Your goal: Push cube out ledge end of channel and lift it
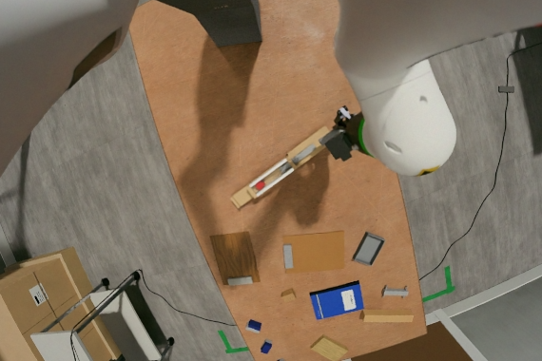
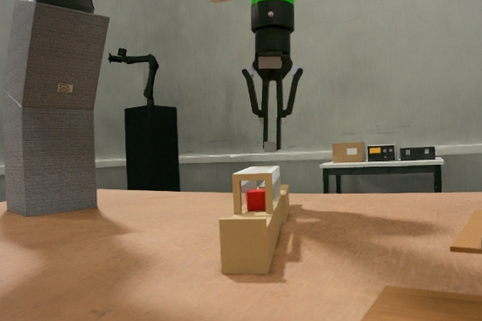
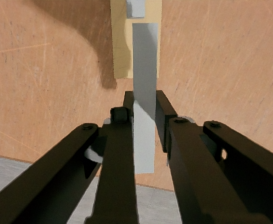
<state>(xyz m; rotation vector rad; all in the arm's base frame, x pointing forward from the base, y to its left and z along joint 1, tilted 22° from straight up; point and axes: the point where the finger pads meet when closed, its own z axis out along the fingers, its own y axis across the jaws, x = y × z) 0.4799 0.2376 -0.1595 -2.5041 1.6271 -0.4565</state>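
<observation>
The channel lies 23 cm to the right of my hand, 10 cm below it and 10 cm ahead of it. Also, from my hand: thin grey stick 3 cm below; then grey bar 14 cm to the right, 10 cm below, 6 cm ahead; then red cube 28 cm to the right, 12 cm ahead, 9 cm below.
</observation>
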